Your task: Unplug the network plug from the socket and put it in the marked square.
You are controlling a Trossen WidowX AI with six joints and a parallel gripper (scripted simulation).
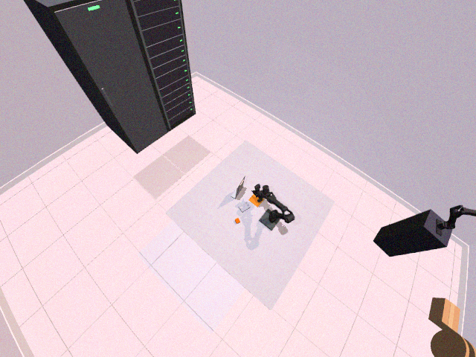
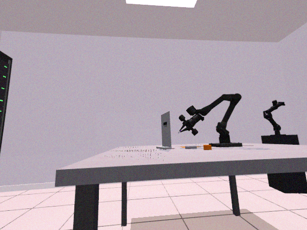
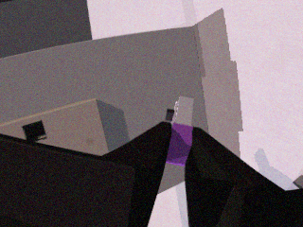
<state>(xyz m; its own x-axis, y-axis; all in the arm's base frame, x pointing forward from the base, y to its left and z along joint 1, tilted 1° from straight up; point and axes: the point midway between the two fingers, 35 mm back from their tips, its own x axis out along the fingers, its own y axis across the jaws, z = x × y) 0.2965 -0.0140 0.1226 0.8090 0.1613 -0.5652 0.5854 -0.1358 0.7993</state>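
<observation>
My gripper tip is now 120 mm above the orange flat patch, 70 mm past it and 20 mm to the left of it. Round my gripper tip: purple network plug right at my gripper tip; then orange cube 290 mm to the left, 120 mm behind, 110 mm below; then socket panel 120 mm ahead, 70 mm to the left, 10 mm below.
</observation>
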